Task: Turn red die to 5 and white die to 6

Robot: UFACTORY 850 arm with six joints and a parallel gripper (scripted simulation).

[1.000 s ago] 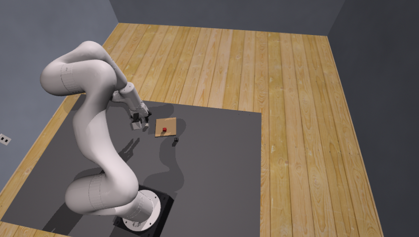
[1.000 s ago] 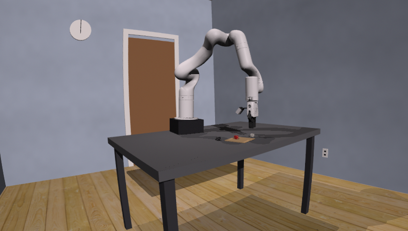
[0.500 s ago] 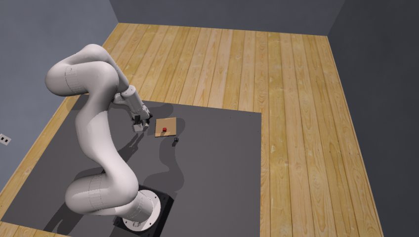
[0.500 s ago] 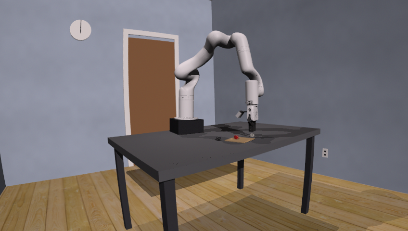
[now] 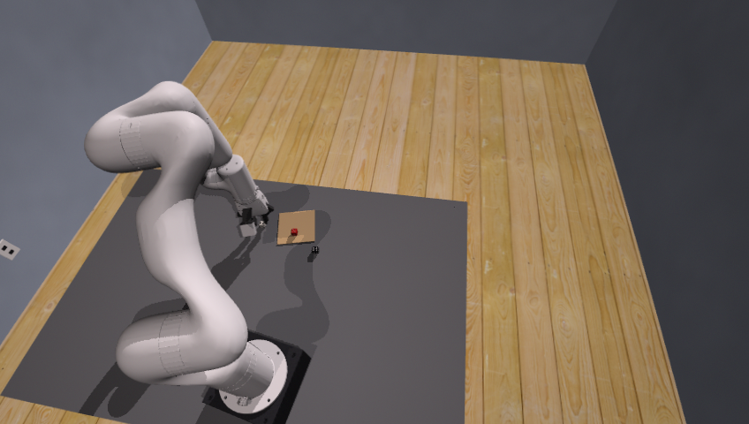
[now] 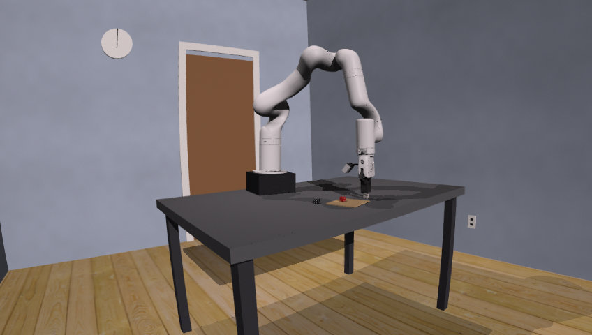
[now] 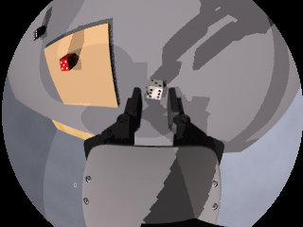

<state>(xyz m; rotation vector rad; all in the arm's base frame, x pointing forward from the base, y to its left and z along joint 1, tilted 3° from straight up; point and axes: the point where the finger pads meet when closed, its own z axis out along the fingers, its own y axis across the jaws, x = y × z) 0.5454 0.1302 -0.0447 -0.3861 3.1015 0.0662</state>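
Now: hand 4 cm above the white die. Also, from my hand: red die: 13 cm to the right, 3 cm below, 3 cm behind; tan mat: 13 cm to the right, 4 cm below; black die: 22 cm to the right, 10 cm behind, 4 cm below.
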